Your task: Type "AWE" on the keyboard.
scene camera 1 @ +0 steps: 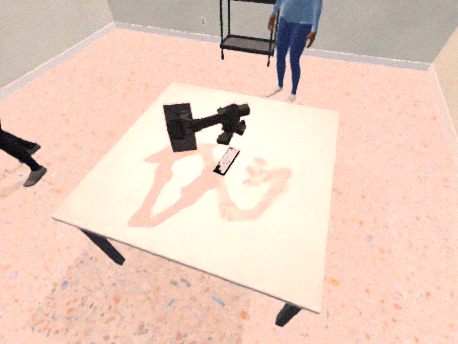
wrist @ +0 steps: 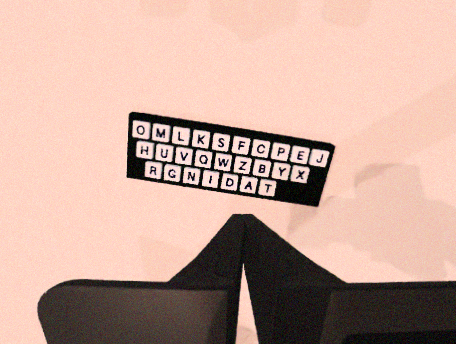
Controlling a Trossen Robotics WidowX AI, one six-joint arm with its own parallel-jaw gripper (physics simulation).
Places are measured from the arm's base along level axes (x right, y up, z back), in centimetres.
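Pixels of known places: gripper, fingertip midpoint: (scene camera 1: 229, 142) (wrist: 241, 223).
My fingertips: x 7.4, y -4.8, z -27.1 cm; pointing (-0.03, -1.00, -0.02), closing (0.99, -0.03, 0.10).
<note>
Behind a point stands the place of what it marks.
A black keyboard (scene camera 1: 227, 161) {z -26.0, x 7.6, y -20.2 cm} (wrist: 300, 190) {z -21.7, x 13.7, y -20.5 cm} with white letter keys lies flat on the table. In the wrist view the A key (wrist: 248, 185) {z -22.9, x 8.2, y -20.0 cm} is in the lowest row, the W key (wrist: 223, 162) {z -25.6, x 5.8, y -20.0 cm} in the middle row and the E key (wrist: 300, 155) {z -25.7, x 13.6, y -20.0 cm} in the top row near the right end. My gripper (wrist: 241, 223) {z -27.1, x 7.4, y -4.8 cm} is shut and empty. In the wrist view its tips appear just below the keyboard's lower edge, under the A key. In the scene view the gripper is beside the keyboard's far end; its height above the table is hard to tell.
The white table (scene camera 1: 280, 240) {z -60.5, x 47.9, y -21.8 cm} carries the arm's dark base plate (scene camera 1: 187, 143) {z -0.7, x 2.8, y -15.7 cm}, left of the keyboard. Arm shadows fall across the table. A person in blue (scene camera 1: 295, 40) stands behind the table near a black cart (scene camera 1: 247, 45). Another person's dark legs (scene camera 1: 17, 146) show at the left.
</note>
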